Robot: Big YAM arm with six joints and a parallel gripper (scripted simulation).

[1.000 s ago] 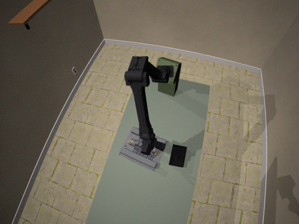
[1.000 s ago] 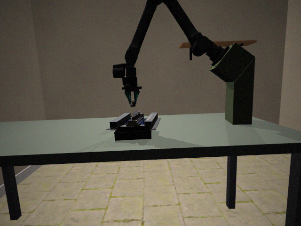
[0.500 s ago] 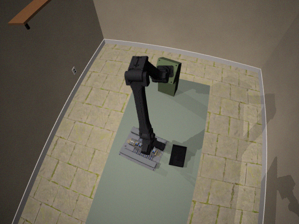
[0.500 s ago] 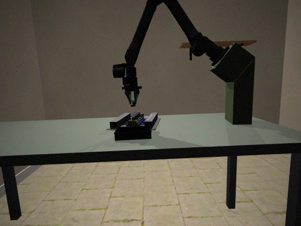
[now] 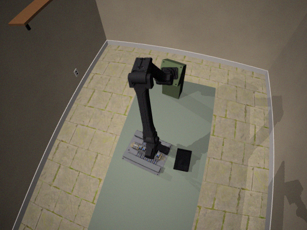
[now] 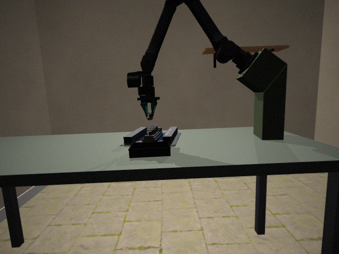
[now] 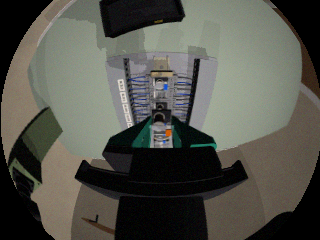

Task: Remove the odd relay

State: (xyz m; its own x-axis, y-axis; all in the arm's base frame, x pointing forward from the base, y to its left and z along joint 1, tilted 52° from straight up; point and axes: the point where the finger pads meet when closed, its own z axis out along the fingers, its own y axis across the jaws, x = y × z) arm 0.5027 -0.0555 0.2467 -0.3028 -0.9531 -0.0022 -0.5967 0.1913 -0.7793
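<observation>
My gripper is now 21 cm to the right of the black tray, 12 cm above it and 5 cm short of it. Round my hand: grey socket panel 13 cm below, 6 cm to the right, 3 cm behind.
</observation>
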